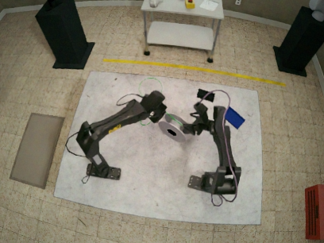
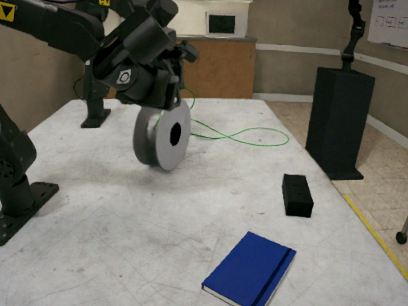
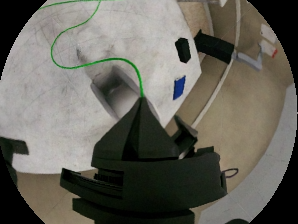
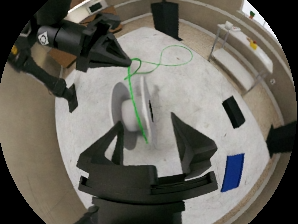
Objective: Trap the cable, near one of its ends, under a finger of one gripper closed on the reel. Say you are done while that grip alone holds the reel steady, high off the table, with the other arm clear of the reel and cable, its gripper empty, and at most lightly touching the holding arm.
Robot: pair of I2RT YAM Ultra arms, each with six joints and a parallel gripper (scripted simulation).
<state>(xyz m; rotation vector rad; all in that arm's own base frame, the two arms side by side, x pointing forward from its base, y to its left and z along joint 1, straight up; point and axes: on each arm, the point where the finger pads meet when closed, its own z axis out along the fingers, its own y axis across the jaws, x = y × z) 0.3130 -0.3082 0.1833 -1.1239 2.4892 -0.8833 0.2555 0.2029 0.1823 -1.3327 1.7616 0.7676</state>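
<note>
Right now my left hand is 100 mm above the grey reel, 60 mm to the left of it and 40 mm past it. Round my left hand: black block (240 mm to the right, 240 mm ahead, 170 mm below); blue notebook (420 mm to the right, 180 mm below, 110 mm ahead).
My right hand is 1 cm past the grey reel, 6 cm to the right of it and 10 cm above it. Also, from my right hand: black block: 28 cm ahead, 11 cm to the right, 16 cm below; blue notebook: 15 cm ahead, 30 cm to the right, 18 cm below.
</note>
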